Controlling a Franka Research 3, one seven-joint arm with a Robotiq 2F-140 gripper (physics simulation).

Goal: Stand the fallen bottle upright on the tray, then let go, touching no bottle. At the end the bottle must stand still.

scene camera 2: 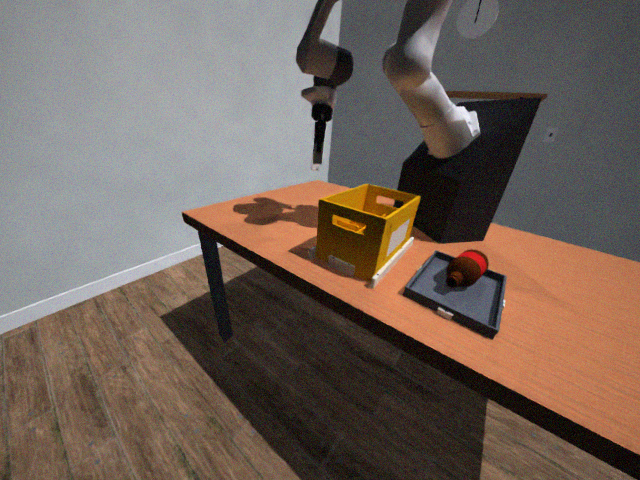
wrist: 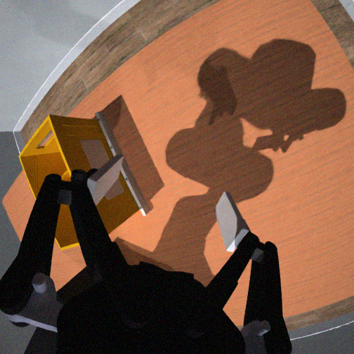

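A brown bottle [scene camera 2: 465,269] with a red label lies on its side on the dark grey tray [scene camera 2: 439,305]. Its neck points toward the table's front edge and its base end is near the tray's back rim. The bottle and the tray do not show in the wrist view. My gripper [scene camera 2: 315,166] [wrist: 171,184] is open and empty, with its two finger pads wide apart in the wrist view. It hangs high above the table, beyond the yellow crate and well away from the bottle.
A yellow crate [scene camera 2: 351,242] [wrist: 64,145] stands on the table [scene camera 2: 567,315] [wrist: 305,210] beside the tray, with pale rails [scene camera 2: 391,264] [wrist: 131,184] along its base. A black block-shaped stand [scene camera 2: 465,180] is at the arm's base. Arm shadows fall on the table.
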